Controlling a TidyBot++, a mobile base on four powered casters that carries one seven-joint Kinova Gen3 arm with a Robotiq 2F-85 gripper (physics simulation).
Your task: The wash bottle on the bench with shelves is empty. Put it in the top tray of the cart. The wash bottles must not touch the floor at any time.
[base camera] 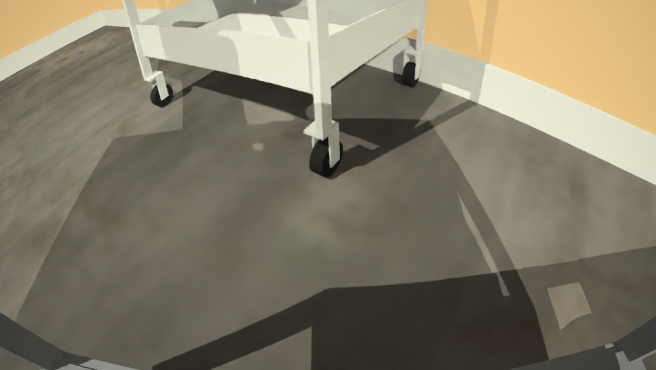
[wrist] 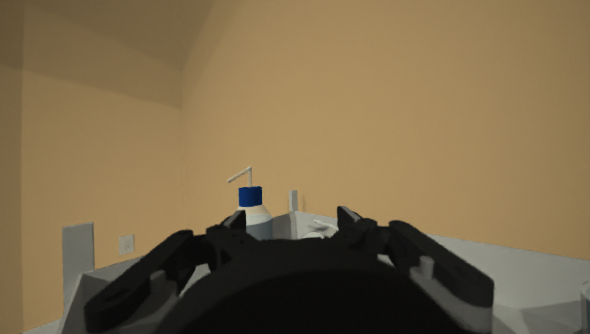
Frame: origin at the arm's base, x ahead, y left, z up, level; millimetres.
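Where they show: gripper, between the fingertips: [wrist: 292, 218].
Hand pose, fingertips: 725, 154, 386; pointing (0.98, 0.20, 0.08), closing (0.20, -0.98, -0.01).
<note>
After its pixels a point has its place, as x, y, z.
My gripper [wrist: 292, 218] @(725, 154, 386) is open in the wrist view, with nothing held between its fingers. Beyond the fingertips, a small white spout and a pale rounded part [wrist: 326, 225] @(881, 121, 329) show low in the tray; the gripper hides the rest, so I cannot tell how this thing lies. A wash bottle with a blue cap [wrist: 250, 196] @(781, 220, 399) stands upright behind the left fingertip, its lower part hidden. The cart's tray has pale walls [wrist: 505, 257] @(795, -78, 321) around the gripper. The white cart [base camera: 321, 60] @(456, 12, -215) stands on black wheels in the base camera view; its top tray does not show there.
The cart's lower tray [base camera: 200, 47] @(584, 197, -230) and front wheel [base camera: 326, 157] @(463, 12, -358) are ahead of the base. An orange wall [base camera: 575, 55] @(590, -429, -227) with a white baseboard [base camera: 575, 107] @(561, -447, -318) runs behind and to the right. Part of a clear-looking object [wrist: 586, 305] @(667, 7, 362) shows at the wrist view's right edge.
</note>
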